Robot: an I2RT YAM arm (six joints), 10 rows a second.
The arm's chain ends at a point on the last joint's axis. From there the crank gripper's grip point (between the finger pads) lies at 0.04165 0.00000 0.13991 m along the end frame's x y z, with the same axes.
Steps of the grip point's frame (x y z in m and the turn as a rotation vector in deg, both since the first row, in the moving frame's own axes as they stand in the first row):
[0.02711, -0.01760, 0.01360, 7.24, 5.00, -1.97]
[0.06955, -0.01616, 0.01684, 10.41, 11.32, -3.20]
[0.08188, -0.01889, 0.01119, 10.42, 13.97, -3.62]
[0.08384, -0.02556, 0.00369, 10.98, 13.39, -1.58]
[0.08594, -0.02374, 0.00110, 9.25, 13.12, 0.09]
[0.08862, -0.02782, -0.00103, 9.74, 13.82, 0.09]
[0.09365, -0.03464, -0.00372, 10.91, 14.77, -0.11]
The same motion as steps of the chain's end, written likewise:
[0.01544, 0.00141, 0.01896, 7.24, 5.00, -1.97]
[0.04383, 0.01126, 0.03018, 10.41, 11.32, -3.20]
[0.05042, 0.00889, 0.02784, 10.42, 13.97, -3.62]
[0.05315, 0.00150, 0.01972, 10.98, 13.39, -1.58]
[0.05539, -0.00230, 0.01596, 9.25, 13.12, 0.09]
[0.05655, -0.00532, 0.01491, 9.74, 13.82, 0.09]
[0.05960, -0.00935, 0.01397, 10.91, 14.77, -0.11]

